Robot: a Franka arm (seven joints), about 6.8 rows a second.
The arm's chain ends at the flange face. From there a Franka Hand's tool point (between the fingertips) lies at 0.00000 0.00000 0.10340 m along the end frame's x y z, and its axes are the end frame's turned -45 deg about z.
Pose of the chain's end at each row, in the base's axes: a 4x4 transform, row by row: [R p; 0 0 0 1], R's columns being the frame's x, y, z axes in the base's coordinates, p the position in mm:
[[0.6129, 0.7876, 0.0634, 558.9], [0.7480, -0.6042, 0.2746, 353.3], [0.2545, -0.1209, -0.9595, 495.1], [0, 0, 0, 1]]
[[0.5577, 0.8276, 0.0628, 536.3], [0.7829, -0.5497, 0.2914, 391.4], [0.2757, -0.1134, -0.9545, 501.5], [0, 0, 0, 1]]
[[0.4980, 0.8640, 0.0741, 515.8], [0.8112, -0.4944, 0.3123, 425.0], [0.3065, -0.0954, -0.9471, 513.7], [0, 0, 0, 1]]
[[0.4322, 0.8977, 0.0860, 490.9], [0.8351, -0.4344, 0.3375, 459.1], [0.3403, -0.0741, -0.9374, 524.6], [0, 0, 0, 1]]
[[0.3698, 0.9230, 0.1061, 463.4], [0.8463, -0.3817, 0.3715, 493.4], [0.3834, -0.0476, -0.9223, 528.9], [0, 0, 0, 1]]
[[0.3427, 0.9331, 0.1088, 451.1], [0.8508, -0.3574, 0.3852, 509.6], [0.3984, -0.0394, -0.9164, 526.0], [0, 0, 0, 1]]
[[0.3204, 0.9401, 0.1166, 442.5], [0.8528, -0.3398, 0.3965, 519.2], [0.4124, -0.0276, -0.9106, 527.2], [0, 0, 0, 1]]
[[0.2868, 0.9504, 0.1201, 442.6], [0.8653, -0.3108, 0.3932, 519.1], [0.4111, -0.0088, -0.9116, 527.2], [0, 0, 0, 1]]
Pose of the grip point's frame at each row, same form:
[[-0.1235, 0.9903, 0.0634, 565.5], [0.9561, 0.1017, 0.2746, 381.7], [0.2654, 0.0945, -0.9595, 395.9], [0, 0, 0, 1]]
[[-0.1908, 0.9796, 0.0628, 542.8], [0.9423, 0.1649, 0.2914, 421.5], [0.2751, 0.1148, -0.9545, 402.8], [0, 0, 0, 1]]
[[-0.2588, 0.9631, 0.0741, 523.5], [0.9232, 0.2240, 0.3123, 457.3], [0.2842, 0.1493, -0.9471, 415.8], [0, 0, 0, 1]]
[[-0.3292, 0.9404, 0.0860, 499.8], [0.8977, 0.2833, 0.3375, 494.0], [0.2930, 0.1882, -0.9374, 427.7], [0, 0, 0, 1]]
[[-0.3912, 0.9141, 0.1061, 474.4], [0.8683, 0.3285, 0.3715, 531.8], [0.3048, 0.2374, -0.9223, 433.5], [0, 0, 0, 1]]
[[-0.4175, 0.9021, 0.1088, 462.3], [0.8543, 0.3489, 0.3852, 549.4], [0.3096, 0.2539, -0.9164, 431.2], [0, 0, 0, 1]]
[[-0.4382, 0.8913, 0.1166, 454.6], [0.8433, 0.3627, 0.3965, 560.2], [0.3111, 0.2721, -0.9106, 433.0], [0, 0, 0, 1]]
[[-0.4692, 0.8748, 0.1201, 455.0], [0.8316, 0.3921, 0.3932, 559.8], [0.2969, 0.2845, -0.9116, 432.9], [0, 0, 0, 1]]

